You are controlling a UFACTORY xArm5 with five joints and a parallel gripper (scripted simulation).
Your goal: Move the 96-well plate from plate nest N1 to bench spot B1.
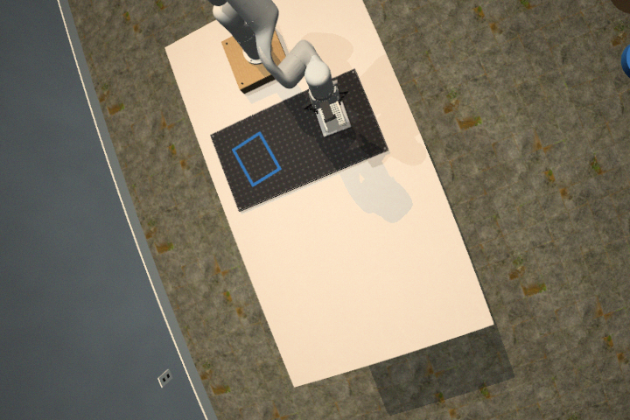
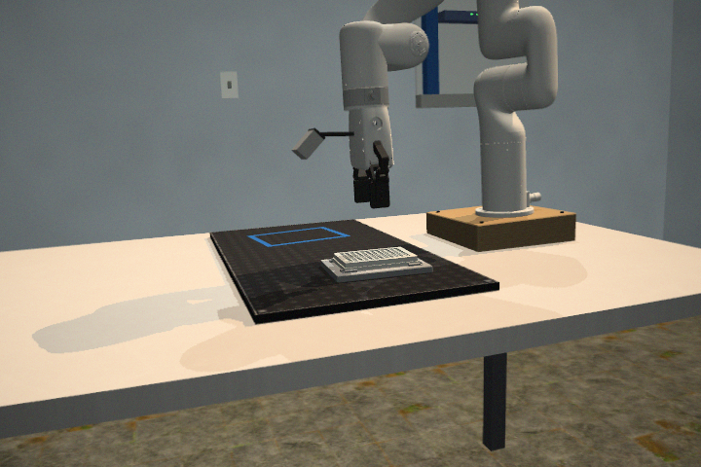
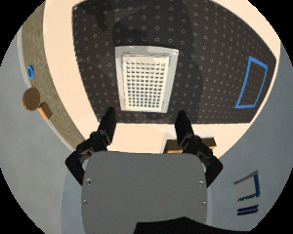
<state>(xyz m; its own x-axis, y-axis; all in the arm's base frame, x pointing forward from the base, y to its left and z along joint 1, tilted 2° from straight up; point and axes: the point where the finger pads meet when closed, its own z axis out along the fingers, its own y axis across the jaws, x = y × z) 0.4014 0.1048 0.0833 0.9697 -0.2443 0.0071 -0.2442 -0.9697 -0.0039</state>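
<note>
Now: the white 96-well plate 10 cm below my hand and 1 cm to the left of it. Also, from my hand: grey plate nest N1: 11 cm below, 1 cm to the left.
</note>
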